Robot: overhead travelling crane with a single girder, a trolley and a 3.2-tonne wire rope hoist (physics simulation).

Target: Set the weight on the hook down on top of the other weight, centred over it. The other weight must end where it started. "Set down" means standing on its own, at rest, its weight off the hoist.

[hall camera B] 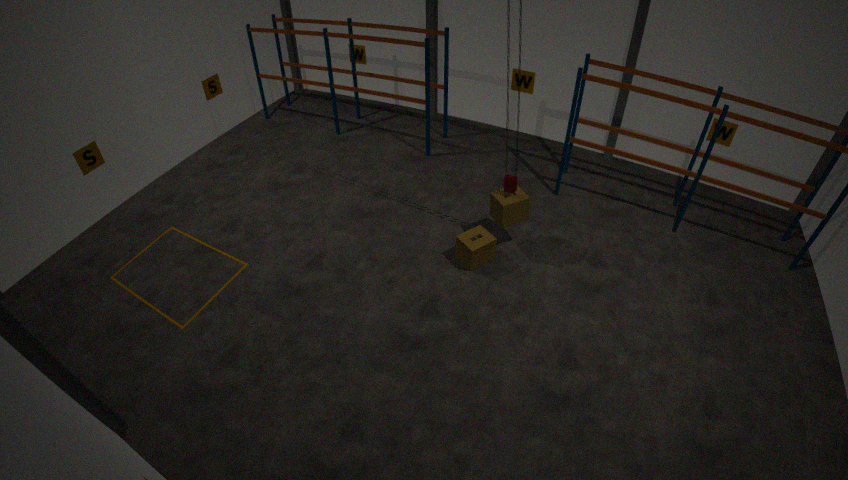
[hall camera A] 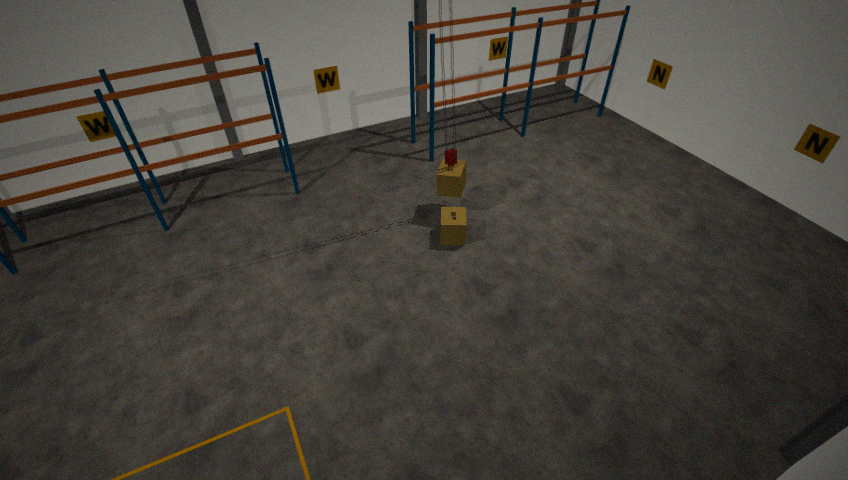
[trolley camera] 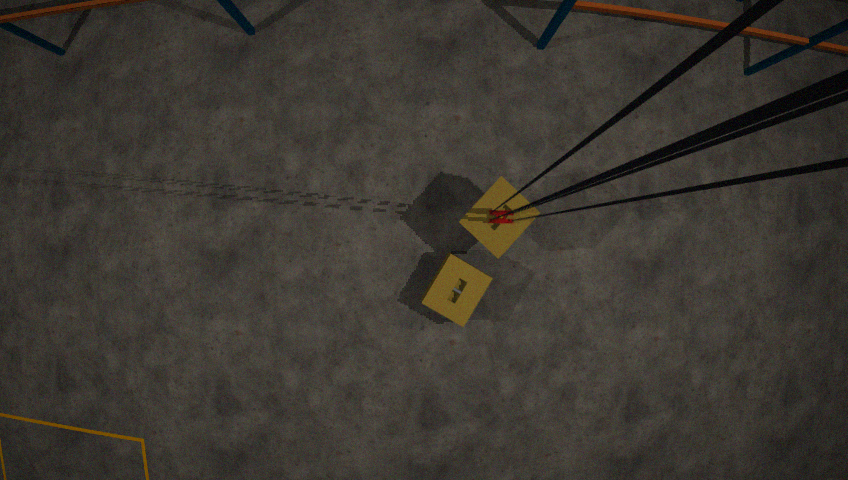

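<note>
My hook, under a red hook block, holds a yellow box-shaped weight. This weight hangs level above the floor, with its shadow apart from it. The other yellow weight stands upright on the floor, with a slotted lifting point on top. In the trolley camera view the hanging weight is above and to the right of the standing one, not over it, and turned a little differently. Their outlines are close but apart there. The hook itself is too small to make out.
Blue and orange racks stand along the W wall, one at the left and one at the right in the hall views. A yellow marked rectangle lies on the floor away from the weights.
</note>
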